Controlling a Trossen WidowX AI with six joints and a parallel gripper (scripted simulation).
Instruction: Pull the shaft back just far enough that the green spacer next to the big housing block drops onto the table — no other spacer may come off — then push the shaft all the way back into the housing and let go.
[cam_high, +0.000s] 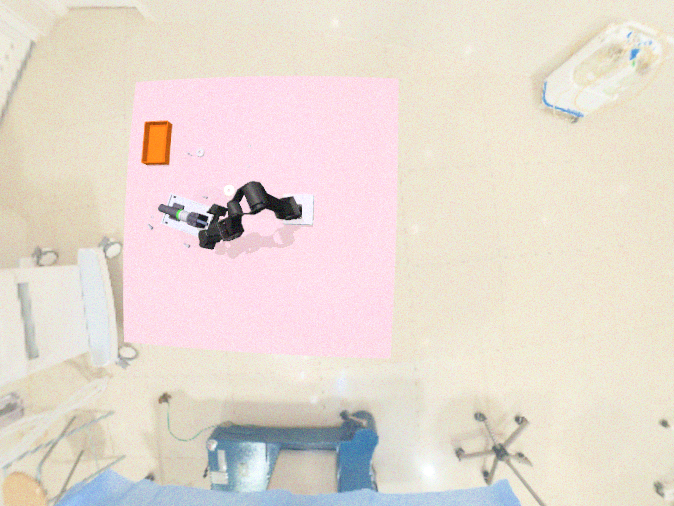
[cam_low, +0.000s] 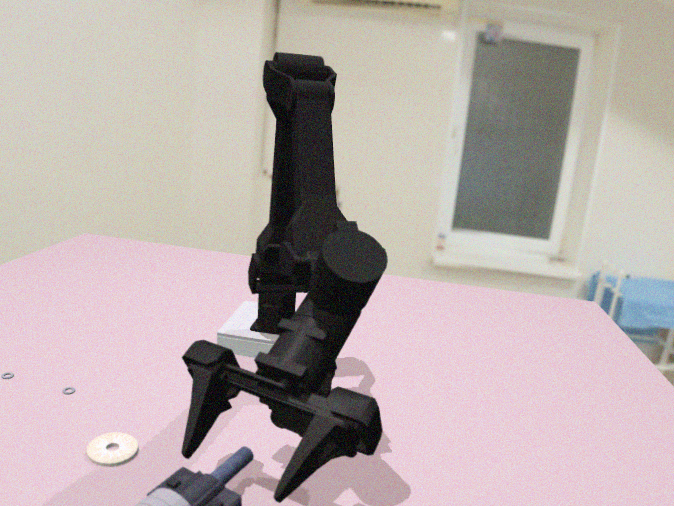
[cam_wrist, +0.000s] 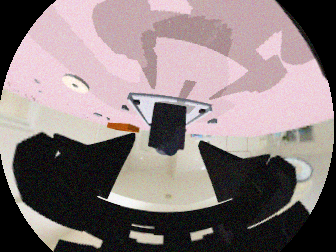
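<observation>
Right now my gripper tip is 50 mm short of the shaft, 10 mm to the left of it and 10 mm below it. The rest, counted from my gripper tip: orange bin (380 mm to the right, 290 mm ahead, 60 mm below); then green spacer (100 mm ahead, 30 mm to the right, 10 mm above).
</observation>
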